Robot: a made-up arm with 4 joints.
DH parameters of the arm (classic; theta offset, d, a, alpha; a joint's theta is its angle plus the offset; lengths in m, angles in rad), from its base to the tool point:
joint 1: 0 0.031 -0.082 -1.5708
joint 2: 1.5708 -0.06 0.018 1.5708
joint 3: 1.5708 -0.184 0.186 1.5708
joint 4: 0.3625 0 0.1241 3.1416
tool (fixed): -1.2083 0.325 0 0
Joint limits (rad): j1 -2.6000..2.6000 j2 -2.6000..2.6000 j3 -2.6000..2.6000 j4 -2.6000..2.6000
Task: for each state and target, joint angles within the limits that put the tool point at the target. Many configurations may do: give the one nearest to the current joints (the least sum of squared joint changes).
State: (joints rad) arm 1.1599 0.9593 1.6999 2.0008
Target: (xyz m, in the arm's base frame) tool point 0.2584 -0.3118 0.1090
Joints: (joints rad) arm 0.7846 1.4624 1.7509 1.6668
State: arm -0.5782 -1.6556 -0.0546 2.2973
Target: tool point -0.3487 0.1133 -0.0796
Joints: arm 0.0251 -1.5908 -0.2998 2.0922
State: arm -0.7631 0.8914 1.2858 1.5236
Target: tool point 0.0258 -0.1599 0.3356
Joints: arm -0.5220 0.7127 0.6971 1.2053
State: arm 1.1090 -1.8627 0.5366 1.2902
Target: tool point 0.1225 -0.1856 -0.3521
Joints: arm 1.9045 -2.6000 0.6593 0.5868
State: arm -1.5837 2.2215 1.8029 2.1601
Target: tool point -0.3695 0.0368 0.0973
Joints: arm -1.8722 1.9284 1.3810 2.2078
